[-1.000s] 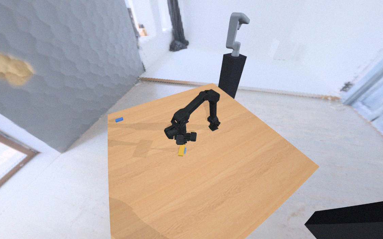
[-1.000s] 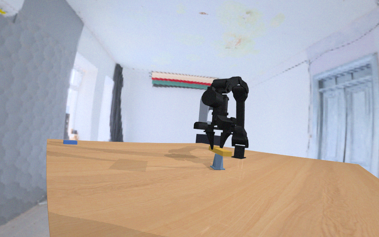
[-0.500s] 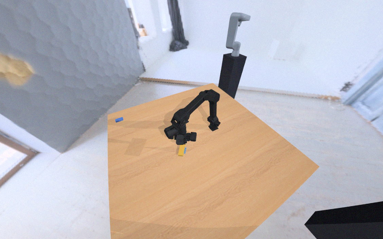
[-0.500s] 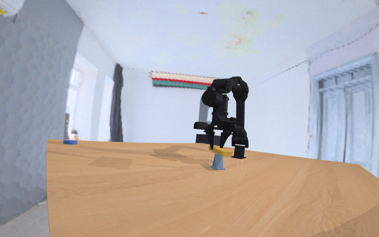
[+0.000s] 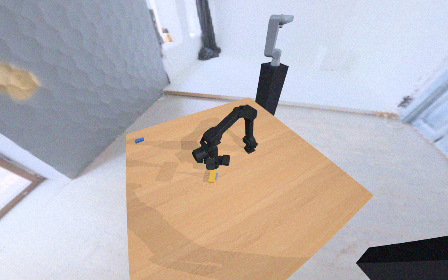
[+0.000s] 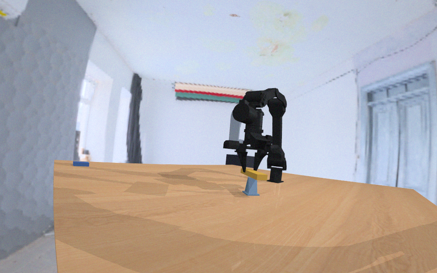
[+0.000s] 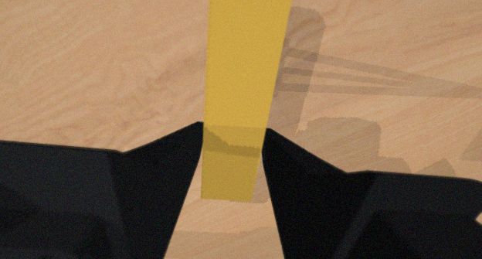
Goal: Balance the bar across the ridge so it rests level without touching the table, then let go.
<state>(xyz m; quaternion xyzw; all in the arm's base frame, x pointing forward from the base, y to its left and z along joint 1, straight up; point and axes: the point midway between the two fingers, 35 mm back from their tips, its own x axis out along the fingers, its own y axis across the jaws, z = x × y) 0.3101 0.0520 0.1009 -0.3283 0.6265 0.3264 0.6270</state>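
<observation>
Now: gripper tip 20 mm short of the yellow bar and 20 mm to the right of it. Round my gripper tip: small blue block (430 mm ahead, 550 mm to the right, 60 mm below).
</observation>
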